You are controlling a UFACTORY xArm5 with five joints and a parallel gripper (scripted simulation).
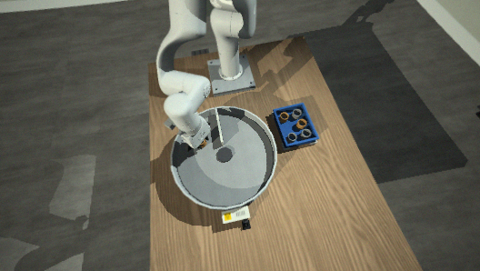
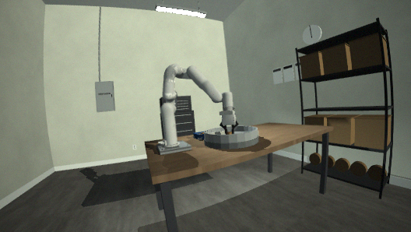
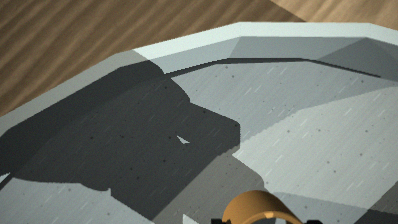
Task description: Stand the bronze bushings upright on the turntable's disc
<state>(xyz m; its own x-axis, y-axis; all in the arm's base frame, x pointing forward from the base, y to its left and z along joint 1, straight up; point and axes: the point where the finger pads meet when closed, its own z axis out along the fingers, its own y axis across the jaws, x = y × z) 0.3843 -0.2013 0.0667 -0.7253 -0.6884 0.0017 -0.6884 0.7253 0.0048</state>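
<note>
My gripper is now 42 cm to the right of the blue crate and 7 cm above it. From my hand the other things lie so: grey turntable disc: 7 cm ahead, 8 cm to the left, 5 cm below.
</note>
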